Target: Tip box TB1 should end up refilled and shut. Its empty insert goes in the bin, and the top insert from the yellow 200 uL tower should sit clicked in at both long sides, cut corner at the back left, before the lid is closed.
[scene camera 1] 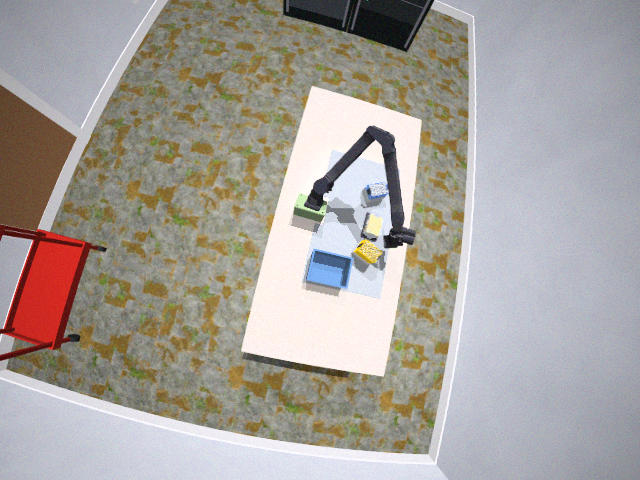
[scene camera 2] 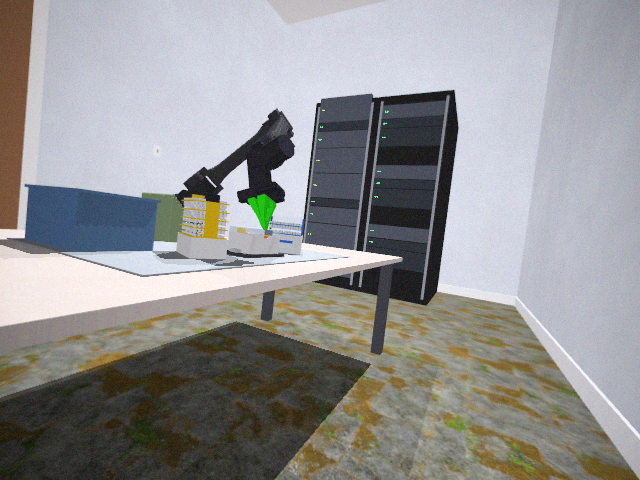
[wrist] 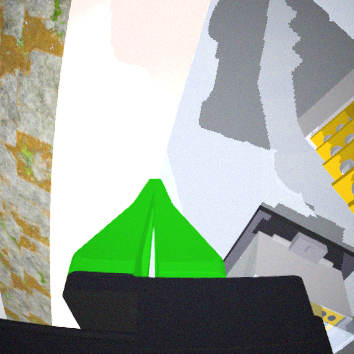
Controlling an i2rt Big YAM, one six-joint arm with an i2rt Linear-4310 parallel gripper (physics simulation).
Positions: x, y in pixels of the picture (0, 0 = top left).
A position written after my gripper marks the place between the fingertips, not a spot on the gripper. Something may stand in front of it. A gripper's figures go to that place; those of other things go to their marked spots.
Labels:
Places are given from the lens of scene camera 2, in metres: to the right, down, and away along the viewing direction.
my gripper [scene camera 2: 265, 229]: -0.13, -0.03, 0.71
blue-and-white tip box [scene camera 2: 291, 236]: -0.10, -0.01, 1.02

